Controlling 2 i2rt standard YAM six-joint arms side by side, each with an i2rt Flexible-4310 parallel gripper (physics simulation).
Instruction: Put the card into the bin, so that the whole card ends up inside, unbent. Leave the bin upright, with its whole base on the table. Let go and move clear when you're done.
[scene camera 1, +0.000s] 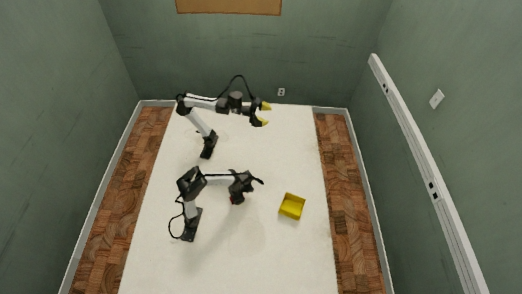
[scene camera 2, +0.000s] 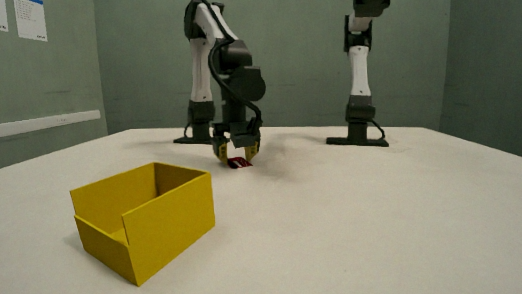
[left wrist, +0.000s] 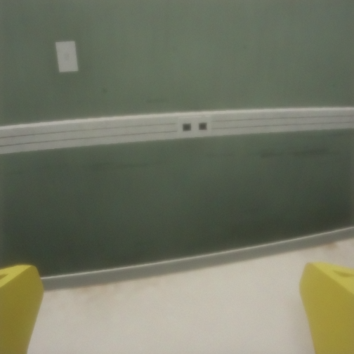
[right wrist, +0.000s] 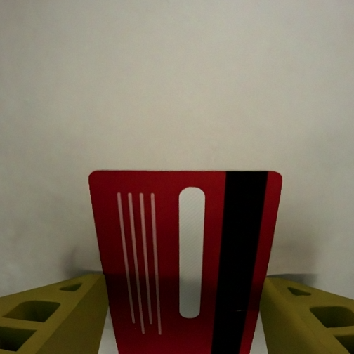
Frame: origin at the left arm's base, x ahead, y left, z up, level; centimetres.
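Seen in the pictures: left gripper, between the fingertips: (scene camera 1: 270, 115); right gripper, between the fingertips: (scene camera 1: 236, 198) (scene camera 2: 236, 162); left arm's base, origin of its link: (scene camera 1: 209, 146) (scene camera 2: 356, 143); right arm's base, origin of its link: (scene camera 1: 192, 223) (scene camera 2: 201, 141).
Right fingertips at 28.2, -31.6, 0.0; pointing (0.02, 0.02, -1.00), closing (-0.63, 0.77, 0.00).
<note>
Pixels of each thing's top centre, then the offset from my right fingertips to it, as dx, dy, dz. Level surfaces: height alone.
- red card, centre of its top: (scene camera 2: 236, 162) (scene camera 1: 237, 198) +0.1, +0.1, +0.1
- yellow bin, centre of its top: (scene camera 2: 141, 181) (scene camera 1: 293, 203) +31.9, +1.0, +7.7
- white table, height of its surface: dz +0.0
The red card (scene camera 1: 231, 200) (scene camera 2: 240, 163) (right wrist: 169, 225), with a black stripe and a white strip, looks flat and unbent, low at the table. My right gripper (scene camera 2: 237, 160) (right wrist: 183, 288) points down with a fingertip against each long edge of the card, shut on it. Whether the card touches the table is unclear; its near end is cut off in the right wrist view. The yellow bin (scene camera 1: 292, 206) (scene camera 2: 170, 225) stands upright, open at the top, with one wall lower. It is apart from the card. My left gripper (scene camera 1: 268, 114) (left wrist: 170, 279) is open, empty and raised.
The white table (scene camera 1: 265, 160) (scene camera 2: 375, 210) carries both arm bases (scene camera 2: 357, 141). The bin lies to the right of the right gripper in scene camera 1, near the table's right edge. The left arm (scene camera 2: 359, 70) reaches out at the top of scene camera 1. Green walls surround the table.
</note>
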